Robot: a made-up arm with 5 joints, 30 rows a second.
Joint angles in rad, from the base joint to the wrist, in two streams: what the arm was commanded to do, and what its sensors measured. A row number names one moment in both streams.
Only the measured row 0 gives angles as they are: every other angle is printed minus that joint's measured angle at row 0.
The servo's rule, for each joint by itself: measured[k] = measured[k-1] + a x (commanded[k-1-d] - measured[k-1]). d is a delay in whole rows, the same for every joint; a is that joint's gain. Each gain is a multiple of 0.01, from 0.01 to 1. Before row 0 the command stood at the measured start. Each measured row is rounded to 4 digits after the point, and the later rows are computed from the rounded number. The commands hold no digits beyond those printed.
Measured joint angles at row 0:
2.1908 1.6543 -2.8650 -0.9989 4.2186
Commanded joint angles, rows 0 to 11:
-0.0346 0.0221 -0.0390 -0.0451 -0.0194
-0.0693 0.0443 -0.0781 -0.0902 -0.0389
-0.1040 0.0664 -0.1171 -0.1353 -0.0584
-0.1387 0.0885 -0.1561 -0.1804 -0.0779
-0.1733 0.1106 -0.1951 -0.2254 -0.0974
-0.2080 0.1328 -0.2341 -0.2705 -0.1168
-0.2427 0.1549 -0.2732 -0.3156 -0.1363
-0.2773 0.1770 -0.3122 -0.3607 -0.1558
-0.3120 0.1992 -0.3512 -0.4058 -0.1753
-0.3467 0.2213 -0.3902 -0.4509 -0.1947
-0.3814 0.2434 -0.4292 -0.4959 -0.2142
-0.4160 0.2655 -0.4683 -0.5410 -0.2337
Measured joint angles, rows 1 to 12:
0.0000 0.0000 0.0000 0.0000 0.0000
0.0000 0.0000 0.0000 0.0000 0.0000
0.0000 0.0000 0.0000 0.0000 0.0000
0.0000 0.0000 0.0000 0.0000 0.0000
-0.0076 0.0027 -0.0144 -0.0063 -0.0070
-0.0212 0.0077 -0.0380 -0.0180 -0.0185
-0.0394 0.0147 -0.0673 -0.0344 -0.0329
-0.0612 0.0236 -0.1002 -0.0548 -0.0491
-0.0859 0.0340 -0.1353 -0.0787 -0.0665
-0.1128 0.0459 -0.1719 -0.1056 -0.0846
-0.1414 0.0590 -0.2094 -0.1350 -0.1032
-0.1713 0.0732 -0.2474 -0.1666 -0.1221
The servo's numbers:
d 4
a 0.22 0.12 0.37 0.14 0.36

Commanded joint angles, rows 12 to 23:
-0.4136 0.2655 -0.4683 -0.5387 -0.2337
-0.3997 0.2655 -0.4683 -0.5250 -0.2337
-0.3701 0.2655 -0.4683 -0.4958 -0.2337
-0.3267 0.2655 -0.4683 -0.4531 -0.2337
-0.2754 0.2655 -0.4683 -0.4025 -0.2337
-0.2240 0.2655 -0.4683 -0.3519 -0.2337
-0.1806 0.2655 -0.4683 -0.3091 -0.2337
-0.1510 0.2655 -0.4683 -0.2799 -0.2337
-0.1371 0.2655 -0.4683 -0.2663 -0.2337
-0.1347 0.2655 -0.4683 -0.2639 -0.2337
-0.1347 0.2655 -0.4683 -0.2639 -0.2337
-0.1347 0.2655 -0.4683 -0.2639 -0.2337
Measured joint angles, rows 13 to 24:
-0.2023 0.0883 -0.2858 -0.2001 -0.1413
-0.2341 0.1043 -0.3244 -0.2352 -0.1605
-0.2665 0.1210 -0.3632 -0.2717 -0.1798
-0.2994 0.1383 -0.4021 -0.3094 -0.1992
-0.3245 0.1536 -0.4266 -0.3415 -0.2116
-0.3410 0.1670 -0.4420 -0.3672 -0.2196
-0.3474 0.1788 -0.4517 -0.3852 -0.2247
-0.3428 0.1892 -0.4578 -0.3947 -0.2279
-0.3280 0.1984 -0.4617 -0.3958 -0.2300
-0.3051 0.2065 -0.4641 -0.3897 -0.2313
-0.2777 0.2136 -0.4657 -0.3784 -0.2322
-0.2498 0.2198 -0.4667 -0.3646 -0.2327

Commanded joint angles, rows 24 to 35:
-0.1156 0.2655 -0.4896 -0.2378 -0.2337
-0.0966 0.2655 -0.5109 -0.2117 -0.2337
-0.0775 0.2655 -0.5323 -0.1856 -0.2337
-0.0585 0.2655 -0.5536 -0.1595 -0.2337
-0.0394 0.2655 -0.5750 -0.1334 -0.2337
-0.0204 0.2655 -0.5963 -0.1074 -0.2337
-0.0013 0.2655 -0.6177 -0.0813 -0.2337
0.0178 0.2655 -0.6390 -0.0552 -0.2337
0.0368 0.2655 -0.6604 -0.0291 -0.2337
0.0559 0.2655 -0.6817 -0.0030 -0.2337
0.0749 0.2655 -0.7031 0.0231 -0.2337
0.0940 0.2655 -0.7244 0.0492 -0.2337
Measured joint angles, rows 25 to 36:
-0.2250 0.2253 -0.4673 -0.3508 -0.2331
-0.2051 0.2301 -0.4677 -0.3386 -0.2333
-0.1896 0.2343 -0.4679 -0.3281 -0.2334
-0.1775 0.2380 -0.4680 -0.3191 -0.2335
-0.1639 0.2413 -0.4760 -0.3077 -0.2336
-0.1491 0.2442 -0.4889 -0.2943 -0.2336
-0.1333 0.2468 -0.5050 -0.2791 -0.2336
-0.1168 0.2490 -0.5230 -0.2624 -0.2336
-0.0998 0.2510 -0.5422 -0.2443 -0.2336
-0.0823 0.2527 -0.5622 -0.2251 -0.2336
-0.0645 0.2542 -0.5827 -0.2050 -0.2336
-0.0464 0.2556 -0.6035 -0.1840 -0.2336

